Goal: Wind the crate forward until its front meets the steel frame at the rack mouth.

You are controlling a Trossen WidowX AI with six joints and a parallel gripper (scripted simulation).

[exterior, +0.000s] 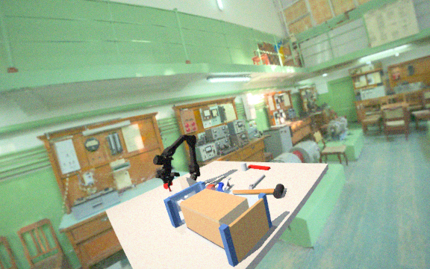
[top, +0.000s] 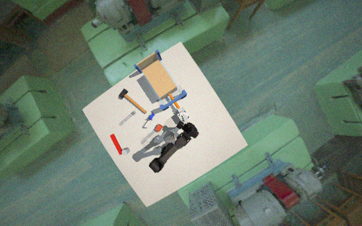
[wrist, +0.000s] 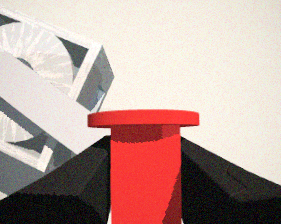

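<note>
The blue steel frame lies 25 cm ahead of my gripper tip, 3 cm below it and 1 cm to the right of it. Also, from my gripper tip: blue knob (27 cm ahead, 25 cm to the left, 9 cm below); red knob (2 cm to the left, 1 cm behind); winch (10 cm below, 8 cm ahead, 1 cm to the right).
</note>
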